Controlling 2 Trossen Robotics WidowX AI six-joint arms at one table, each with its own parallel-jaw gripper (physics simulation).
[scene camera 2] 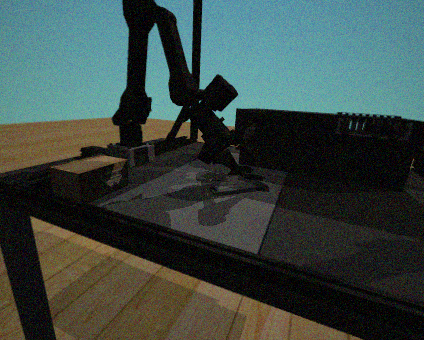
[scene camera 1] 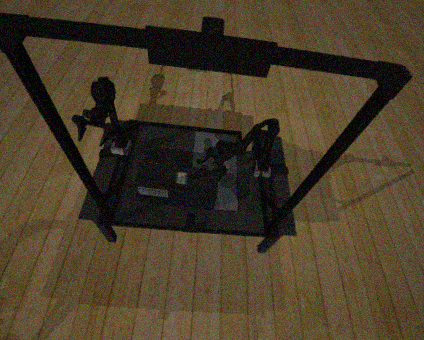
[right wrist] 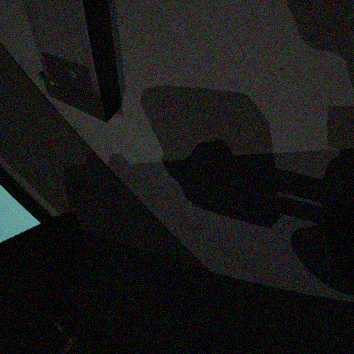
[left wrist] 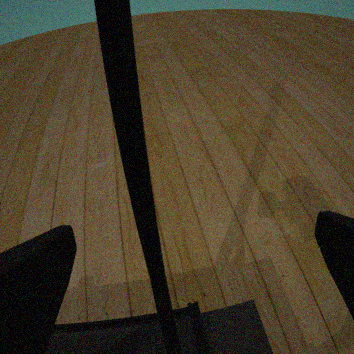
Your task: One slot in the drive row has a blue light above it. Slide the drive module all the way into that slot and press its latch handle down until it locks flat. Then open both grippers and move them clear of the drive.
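Frame: origin at the left arm's base, x ahead, y left, z up, level; centimetres.
Seen in the pictures: left gripper, between the fingertips: (scene camera 1: 89,143) (left wrist: 197,233); right gripper, between the fingertips: (scene camera 2: 248,168) (scene camera 1: 206,167) (right wrist: 205,222); left arm's base, origin of its link: (scene camera 1: 120,143); right arm's base, origin of its link: (scene camera 2: 131,144) (scene camera 1: 263,167).
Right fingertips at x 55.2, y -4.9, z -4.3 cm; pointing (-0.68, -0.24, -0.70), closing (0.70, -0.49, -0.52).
Pixels of each thing's top centre, then the offset from my right fingertips to it. Level surfaces: height alone.
- drive module, centre of its top: (scene camera 2: 240,187) dx -1.8, dy +10.3, dz -1.7 cm
- grey mat, height of its surface: dz -2.6 cm
- dark drive chassis, centre of its top: (scene camera 2: 321,113) (scene camera 1: 178,178) dx -14.2, dy -19.9, dz +14.7 cm
- tan block, centre of its top: (scene camera 2: 91,162) (scene camera 1: 247,138) dx +24.9, dy +27.4, dz +3.1 cm
The scene is very dark. The drive module (scene camera 2: 237,190) (right wrist: 70,88) lies flat on the grey mat (scene camera 2: 231,229) (scene camera 1: 227,200), in front of the dark drive chassis (scene camera 2: 305,145) (scene camera 1: 167,165). I see no blue light in any view. My right gripper (scene camera 2: 235,166) (scene camera 1: 206,154) is open and empty. It points down at the mat close beside the chassis end, just behind the module. My left gripper (scene camera 1: 79,127) (left wrist: 197,233) is open and empty. It hangs beyond the table's left edge and points out over the wooden floor.
A black gantry frame (scene camera 1: 210,50) stands over the table, with posts at the left (scene camera 1: 76,162) (left wrist: 130,158) and right (scene camera 1: 332,155). A vent grille (scene camera 1: 152,192) (scene camera 2: 357,126) sits on the chassis. A tan block (scene camera 2: 82,168) lies by the right arm's base.
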